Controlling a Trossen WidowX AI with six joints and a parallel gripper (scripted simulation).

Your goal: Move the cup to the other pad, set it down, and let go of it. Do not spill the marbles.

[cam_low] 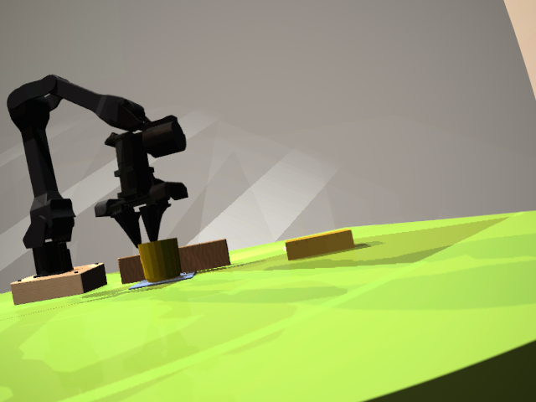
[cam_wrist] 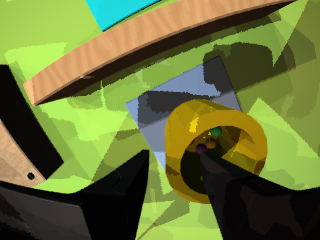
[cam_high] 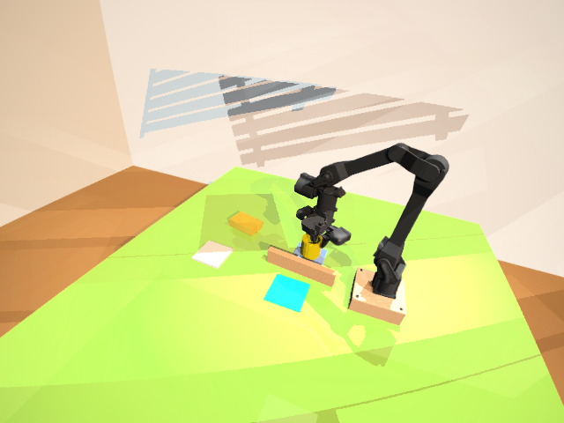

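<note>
My gripper tip is 20 mm short of the yellow cup, 20 mm to the left of it and 30 mm above it. Round my gripper tip: pale blue pad (20 mm ahead, 10 mm to the right, 70 mm below); then green marble (40 mm ahead, 20 mm to the right, 50 mm below); then wooden block (40 mm ahead, 80 mm to the left, 50 mm below).
</note>
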